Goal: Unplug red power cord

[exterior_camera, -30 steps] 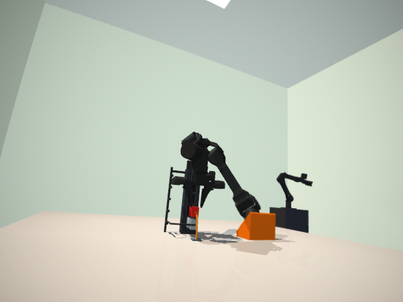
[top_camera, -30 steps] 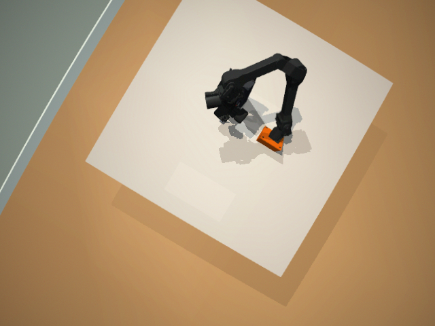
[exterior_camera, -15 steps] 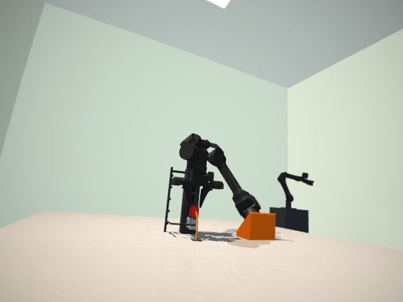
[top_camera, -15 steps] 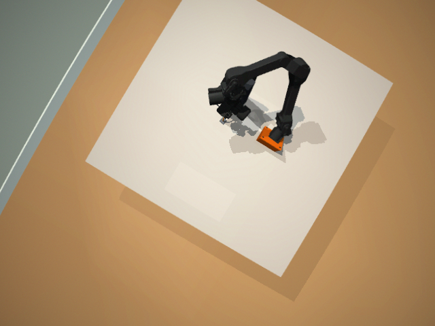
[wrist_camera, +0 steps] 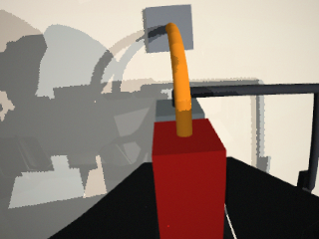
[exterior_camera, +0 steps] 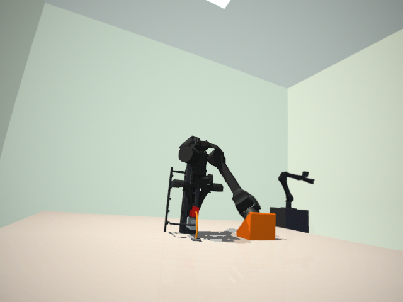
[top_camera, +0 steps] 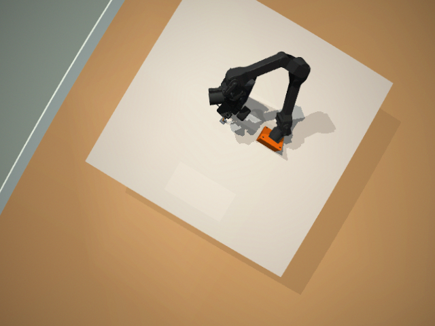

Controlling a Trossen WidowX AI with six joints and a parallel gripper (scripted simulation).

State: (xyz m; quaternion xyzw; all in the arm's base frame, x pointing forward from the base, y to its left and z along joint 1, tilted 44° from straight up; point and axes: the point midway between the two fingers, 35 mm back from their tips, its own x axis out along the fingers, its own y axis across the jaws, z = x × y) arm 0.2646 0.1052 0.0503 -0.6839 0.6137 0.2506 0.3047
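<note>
The red plug lies 30 mm to the right of my gripper tip. Round my gripper tip: anchor (50 mm to the left, 90 mm below).
</note>
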